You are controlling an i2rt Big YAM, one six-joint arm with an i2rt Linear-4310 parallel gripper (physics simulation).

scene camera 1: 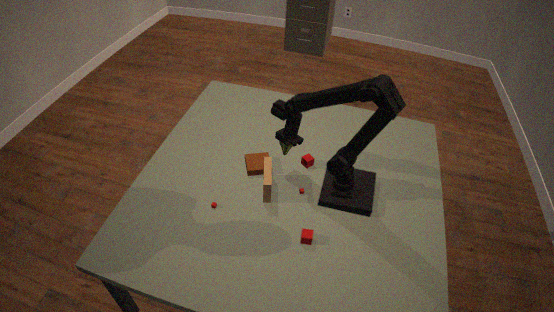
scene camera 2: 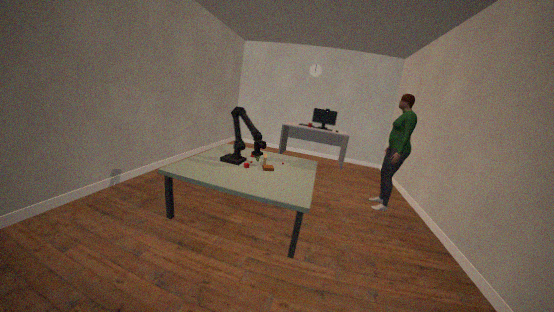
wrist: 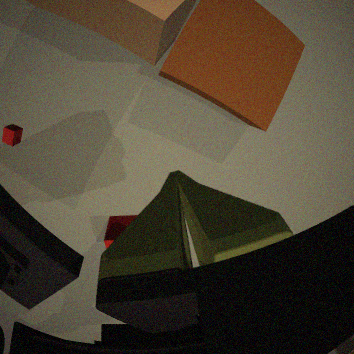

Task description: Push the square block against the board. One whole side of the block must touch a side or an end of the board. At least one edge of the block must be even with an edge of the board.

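Pixels of known places: gripper, fingertip midpoint: (scene camera 1: 284, 154) (scene camera 2: 257, 161) (wrist: 176, 179); arm's base at its link origin: (scene camera 1: 342, 186) (scene camera 2: 236, 157).
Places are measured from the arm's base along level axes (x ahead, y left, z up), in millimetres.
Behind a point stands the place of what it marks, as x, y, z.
Note:
The orange-brown square block (scene camera 1: 256, 163) {372, -54, -5} (scene camera 2: 268, 168) {380, -117, -10} (wrist: 232, 60) {350, -70, -5} lies flat on the table. The light wooden board (scene camera 1: 267, 172) {302, 58, 68} (scene camera 2: 265, 159) {322, -28, 48} (wrist: 100, 25) {294, 15, 2} stands on its long narrow edge. One side of the block faces the board's far end, with a very thin dark line between them in the wrist view; I cannot tell whether they touch fully. Their near corners lie close together, the block's slightly farther out. My gripper (scene camera 1: 285, 152) {258, -96, 34} (scene camera 2: 257, 159) {258, -96, 34} (wrist: 176, 179) {258, -96, 34} is shut and empty. Its green fingertips hang above the table, on the robot-base side of the block, apart from both pieces.
A larger red cube (scene camera 1: 307, 160) {160, -115, 4} (wrist: 120, 227) {171, -116, -14} is partly hidden behind my fingers in the wrist view. A tiny red cube (scene camera 1: 301, 191) {161, 44, -22} (wrist: 12, 135) {166, 31, -20} lies between board and base. Another tiny cube (scene camera 1: 214, 205) {480, 196, -22} and a larger red cube (scene camera 1: 307, 236) {108, 276, 4} lie farther off.

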